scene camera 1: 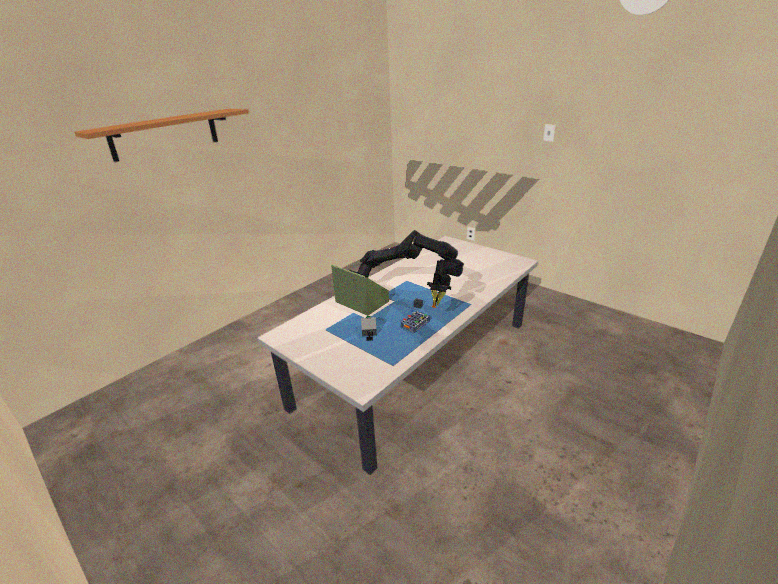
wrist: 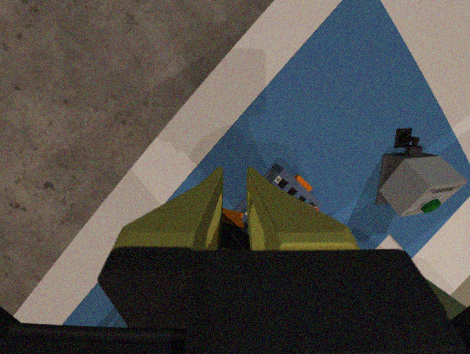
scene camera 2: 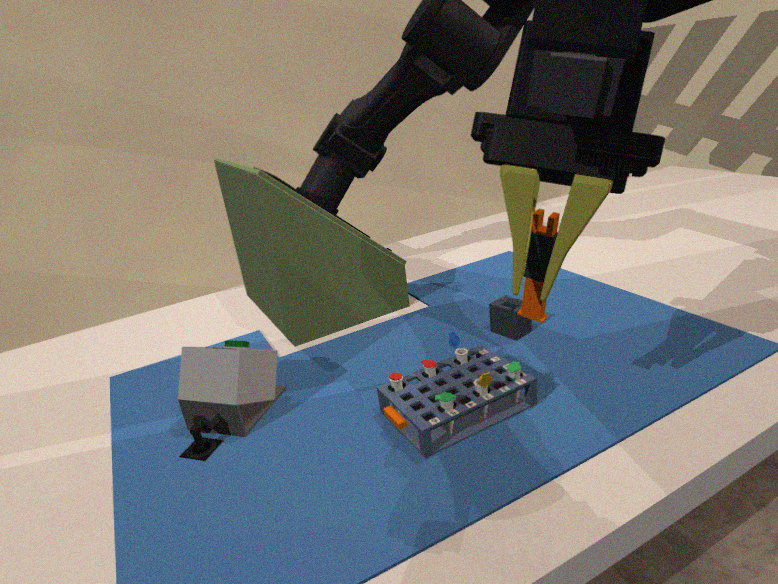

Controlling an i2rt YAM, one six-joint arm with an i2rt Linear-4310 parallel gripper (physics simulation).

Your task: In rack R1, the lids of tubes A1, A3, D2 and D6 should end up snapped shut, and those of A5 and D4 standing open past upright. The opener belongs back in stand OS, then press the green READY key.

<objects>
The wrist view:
my gripper
orange and black tool: held by my gripper
grey box with green button
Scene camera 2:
my gripper
orange and black tool
grey box with green button
</objects>
